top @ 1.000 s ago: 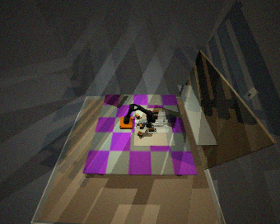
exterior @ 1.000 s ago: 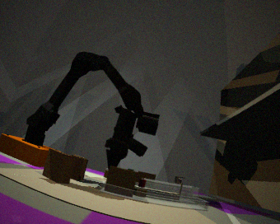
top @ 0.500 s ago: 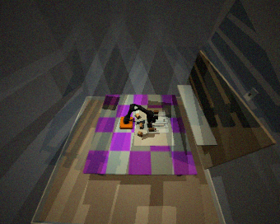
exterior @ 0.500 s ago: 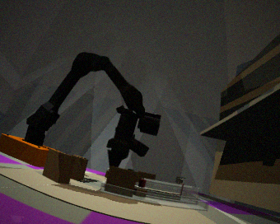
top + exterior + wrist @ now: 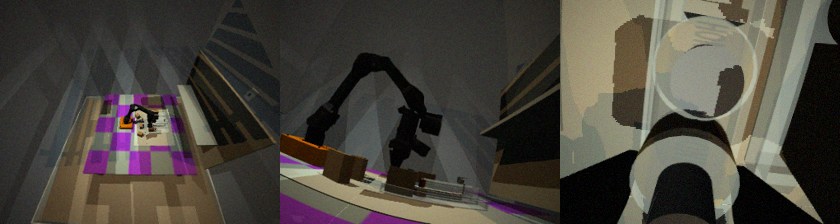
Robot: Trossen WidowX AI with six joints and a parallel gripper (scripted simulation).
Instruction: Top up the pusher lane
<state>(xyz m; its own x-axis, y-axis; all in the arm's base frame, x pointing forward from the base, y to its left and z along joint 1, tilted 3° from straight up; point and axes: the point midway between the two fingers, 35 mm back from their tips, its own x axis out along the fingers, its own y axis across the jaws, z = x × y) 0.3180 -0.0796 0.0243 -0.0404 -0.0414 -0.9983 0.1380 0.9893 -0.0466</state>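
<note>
The clear lane tray lies 160 mm ahead of my gripper tip and 30 mm below it.
</note>
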